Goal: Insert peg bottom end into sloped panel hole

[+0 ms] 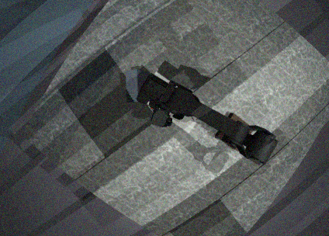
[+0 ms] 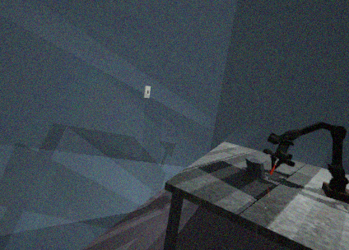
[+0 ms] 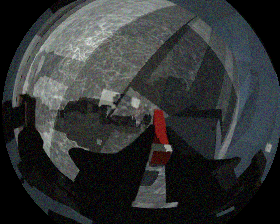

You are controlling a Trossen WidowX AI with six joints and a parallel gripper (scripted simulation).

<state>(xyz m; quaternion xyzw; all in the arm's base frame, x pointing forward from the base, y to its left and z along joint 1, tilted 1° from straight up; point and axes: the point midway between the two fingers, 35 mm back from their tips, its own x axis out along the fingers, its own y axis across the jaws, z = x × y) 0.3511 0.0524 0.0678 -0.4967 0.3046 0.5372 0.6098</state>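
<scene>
My gripper tip is now 100 mm short of the grey sloped panel, 40 mm to the left of it and 40 mm above it. Also, from my gripper tip: red peg 20 mm above, 10 mm to the right.
</scene>
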